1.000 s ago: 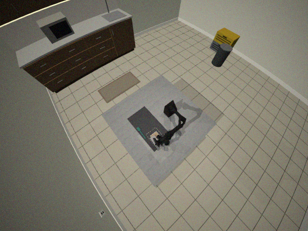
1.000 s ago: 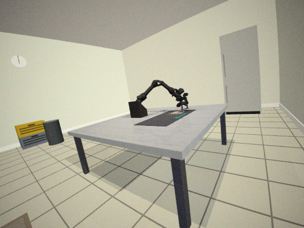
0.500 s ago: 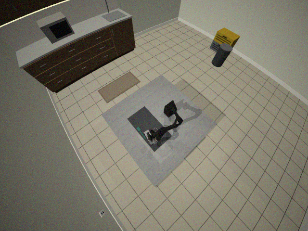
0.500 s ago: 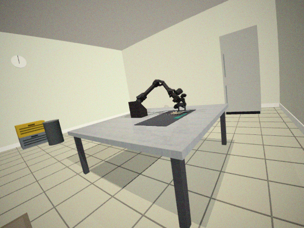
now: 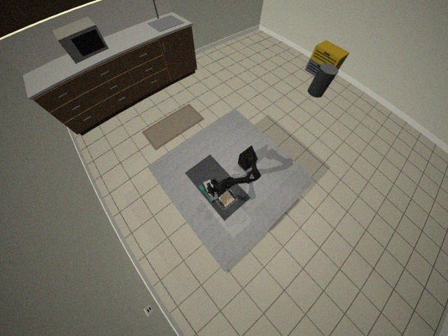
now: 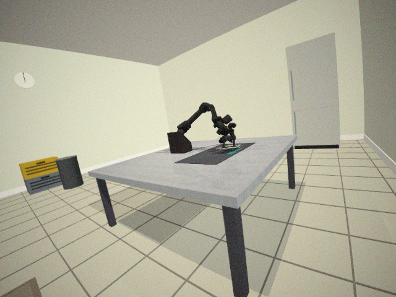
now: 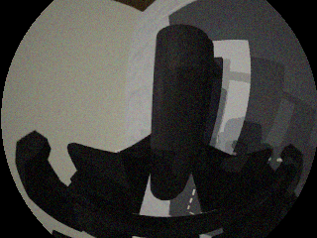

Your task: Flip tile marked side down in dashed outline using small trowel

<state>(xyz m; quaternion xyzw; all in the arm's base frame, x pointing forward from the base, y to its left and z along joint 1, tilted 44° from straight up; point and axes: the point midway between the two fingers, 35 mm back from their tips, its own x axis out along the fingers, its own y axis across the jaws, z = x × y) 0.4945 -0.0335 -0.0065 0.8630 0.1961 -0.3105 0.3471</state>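
Now: gripper tip 70 mm above the teal strip, 60 mm to the left of it and 20 mm short of it. From my gripper tip the other things lie so: tile: 150 mm to the left, 80 mm behind, 70 mm below; trowel: 20 mm behind, 10 mm to the left, 10 mm below.
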